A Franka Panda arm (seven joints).
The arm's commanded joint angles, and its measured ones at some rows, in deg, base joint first. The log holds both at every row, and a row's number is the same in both.
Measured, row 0:
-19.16, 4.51, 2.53, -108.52, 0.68, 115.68, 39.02
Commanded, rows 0 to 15:
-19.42, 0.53, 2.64, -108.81, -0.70, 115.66, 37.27
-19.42, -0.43, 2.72, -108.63, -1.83, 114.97, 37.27
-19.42, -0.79, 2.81, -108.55, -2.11, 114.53, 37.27
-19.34, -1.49, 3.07, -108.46, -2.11, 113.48, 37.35
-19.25, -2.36, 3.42, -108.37, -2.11, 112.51, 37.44
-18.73, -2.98, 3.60, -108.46, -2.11, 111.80, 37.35
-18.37, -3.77, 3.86, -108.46, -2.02, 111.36, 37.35
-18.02, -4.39, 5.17, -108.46, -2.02, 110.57, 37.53
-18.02, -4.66, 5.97, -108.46, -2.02, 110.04, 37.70
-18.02, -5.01, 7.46, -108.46, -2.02, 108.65, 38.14
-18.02, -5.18, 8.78, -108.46, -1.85, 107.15, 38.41
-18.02, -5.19, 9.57, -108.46, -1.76, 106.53, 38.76
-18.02, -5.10, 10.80, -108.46, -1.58, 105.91, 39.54
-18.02, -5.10, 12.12, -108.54, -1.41, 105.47, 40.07
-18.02, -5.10, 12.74, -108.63, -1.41, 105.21, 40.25
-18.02, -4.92, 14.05, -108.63, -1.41, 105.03, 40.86
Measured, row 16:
-17.57, -4.48, 10.79, -108.18, -1.06, 106.53, 39.27
